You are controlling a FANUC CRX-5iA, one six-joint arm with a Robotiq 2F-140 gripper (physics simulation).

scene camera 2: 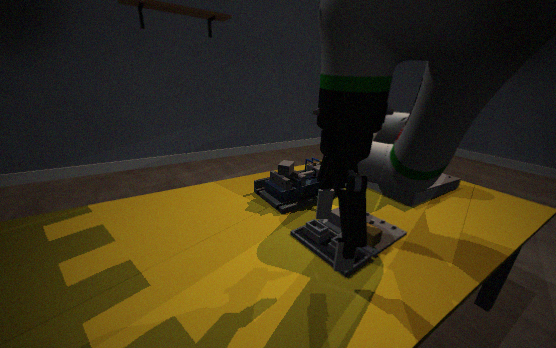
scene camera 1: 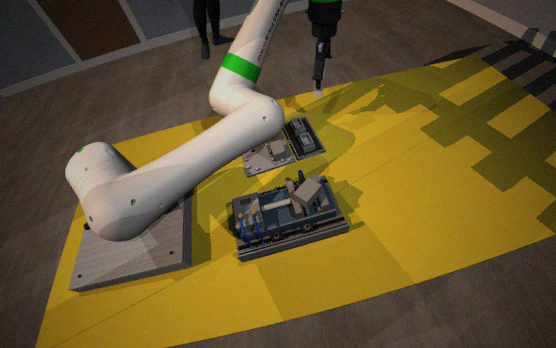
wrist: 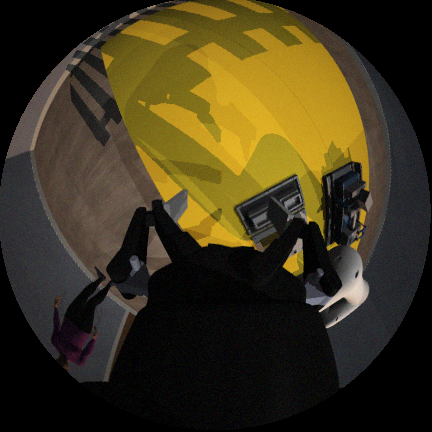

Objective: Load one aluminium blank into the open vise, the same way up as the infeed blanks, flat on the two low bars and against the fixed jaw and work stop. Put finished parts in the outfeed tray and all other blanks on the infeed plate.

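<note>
My gripper (scene camera 1: 318, 92) (scene camera 2: 335, 229) (wrist: 227, 201) is open and empty, hanging above the table near the outfeed tray (scene camera 2: 319, 254) (wrist: 244, 224); one fingertip overlaps the tray in the wrist view. Two hollow finished parts (scene camera 1: 297, 125) (scene camera 1: 306, 141) sit in the tray. Beside it, the infeed plate (scene camera 1: 254, 168) (scene camera 2: 397, 233) holds a grey blank (scene camera 1: 277, 149); a yellow-brown blank (scene camera 2: 373, 235) shows there in scene camera 2, partly behind a finger. A grey block (scene camera 1: 307, 191) (scene camera 2: 286, 167) (wrist: 364, 200) sits tilted on top of the vise (scene camera 1: 280, 220) (scene camera 2: 282, 192).
The robot base plate (scene camera 1: 150, 250) (scene camera 2: 430, 191) stands beside the vise. Blue hoses (scene camera 1: 242, 229) rise at the vise's left end. The arm (scene camera 1: 190, 160) crosses over part of the infeed plate in scene camera 1. A person (wrist: 75, 335) stands beyond the table.
</note>
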